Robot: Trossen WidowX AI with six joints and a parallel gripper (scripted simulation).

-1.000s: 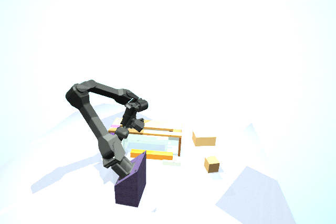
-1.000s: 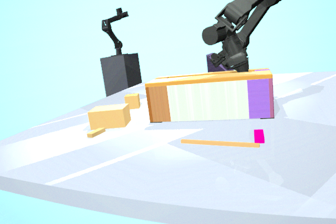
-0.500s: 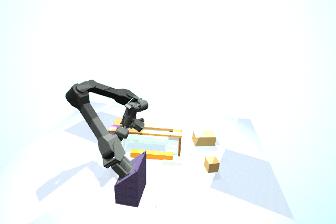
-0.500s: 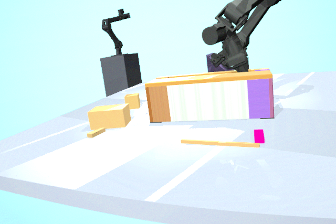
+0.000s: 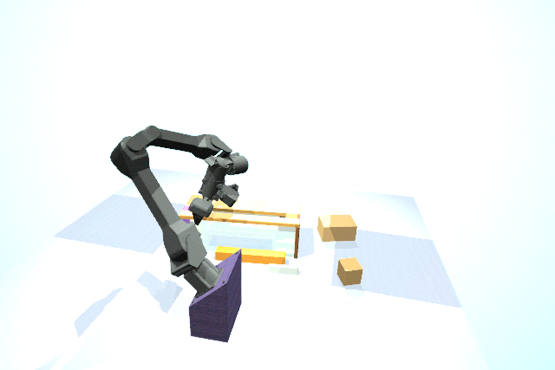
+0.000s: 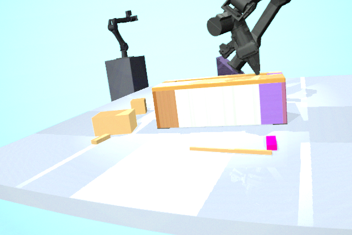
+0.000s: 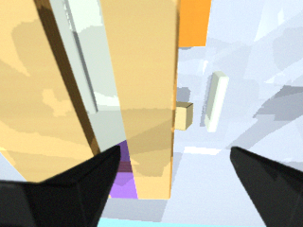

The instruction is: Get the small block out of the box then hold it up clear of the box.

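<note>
Right now my gripper tip is 100 mm above the tan block, 40 mm to the right of it and 20 mm past it. Also, from my gripper tip: orange bar: 160 mm to the right, 110 mm below; then thin wooden stick: 340 mm ahead, 120 mm below, 30 mm to the right; then box: 110 mm to the right, 70 mm below, 50 mm ahead.
</note>
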